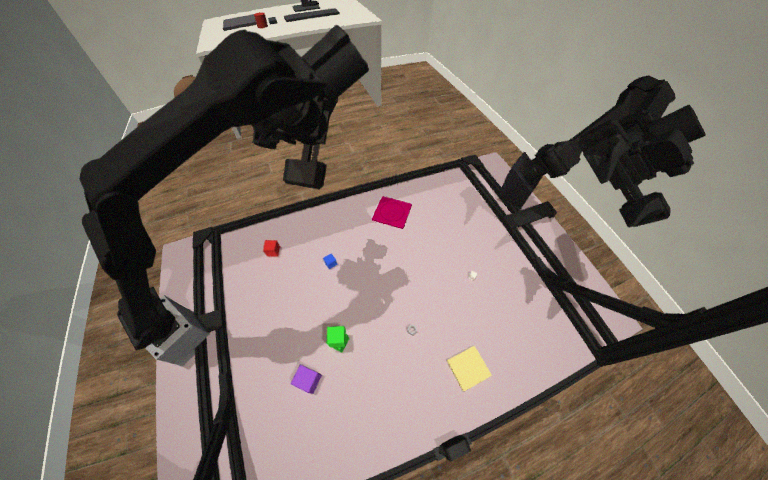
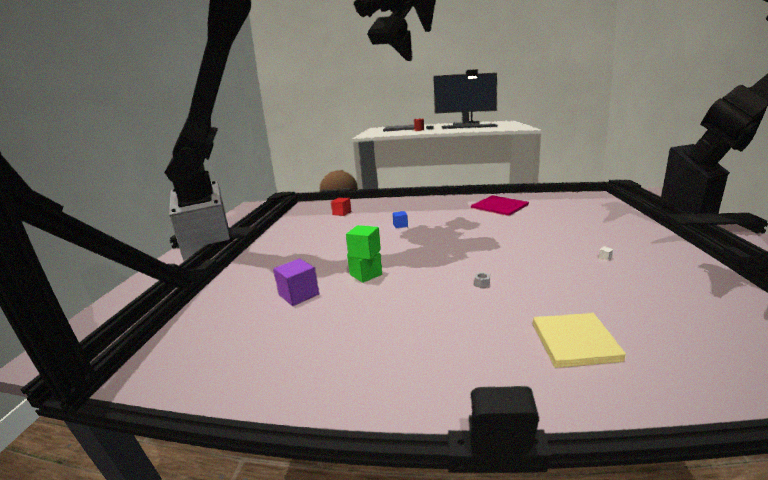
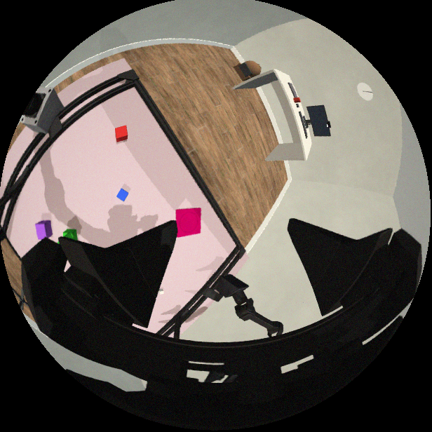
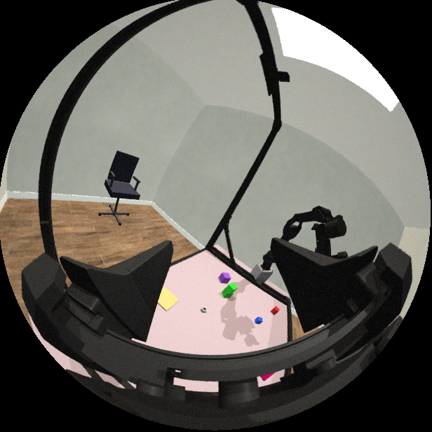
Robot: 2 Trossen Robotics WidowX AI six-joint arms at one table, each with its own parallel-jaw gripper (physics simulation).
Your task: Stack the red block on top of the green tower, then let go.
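Frame: origin at the left arm's base, x left, y back, z up, level; millimetres.
Seen in the pictures: left gripper, fingertip midpoint: (image 1: pixel 323 139) (image 2: pixel 419 45); right gripper, fingertip midpoint: (image 1: pixel 618 204); left arm's base at its link origin: (image 1: pixel 159 326) (image 2: pixel 194 196); right arm's base at its link origin: (image 1: pixel 528 171) (image 2: pixel 701 159).
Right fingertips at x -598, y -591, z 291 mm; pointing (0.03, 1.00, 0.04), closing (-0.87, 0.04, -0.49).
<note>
Pixels of each thing's top centre, then the offset from my right fingertips to it. "*": a spot on its surface instead.
- red block at its top centre: (image 2: pixel 340 199) (image 1: pixel 269 245) dx +619, dy +278, dz -368 mm
- green tower at its top centre: (image 2: pixel 362 230) (image 1: pixel 335 334) dx +294, dy +347, dz -327 mm
- purple block at its top centre: (image 2: pixel 293 267) (image 1: pixel 304 378) dx +292, dy +456, dz -358 mm
- blue block at its top centre: (image 2: pixel 399 213) (image 1: pixel 329 258) dx +457, dy +202, dz -376 mm
- magenta square at a spot on its surface: (image 1: pixel 391 212) * dx +429, dy -42, dz -394 mm
- grey nut at its top centre: (image 2: pixel 482 275) dx +174, dy +218, dz -388 mm
- white cube at its top centre: (image 2: pixel 606 249) dx +124, dy -2, dz -386 mm
- yellow pad at its top centre: (image 2: pixel 576 334) (image 1: pixel 469 367) dx +15, dy +212, dz -392 mm
The red block (image 1: pixel 271 247) (image 2: pixel 340 206) (image 3: pixel 121 133) (image 4: pixel 275 310) sits on the pink table top near its back left corner. The green tower (image 1: pixel 336 337) (image 2: pixel 363 253) (image 3: pixel 70 234) (image 4: pixel 229 290) is two green blocks, the upper one turned a little on the lower. It stands upright left of the table's middle with its top bare. My left gripper (image 2: pixel 419 43) (image 3: pixel 234 225) is open and empty, high above the table and apart from both. My right gripper (image 4: pixel 222 245) is open and empty, raised at the right side, far from the red block and the tower.
A purple block (image 1: pixel 305 379) (image 2: pixel 296 281) lies close to the tower. A blue block (image 1: pixel 330 260) (image 2: pixel 400 219) lies right of the red block. A magenta square (image 1: pixel 391 212), grey nut (image 2: pixel 481 280), white cube (image 2: pixel 605 253) and yellow pad (image 1: pixel 468 368) lie farther right. Black frame rails (image 1: pixel 339 198) edge the table.
</note>
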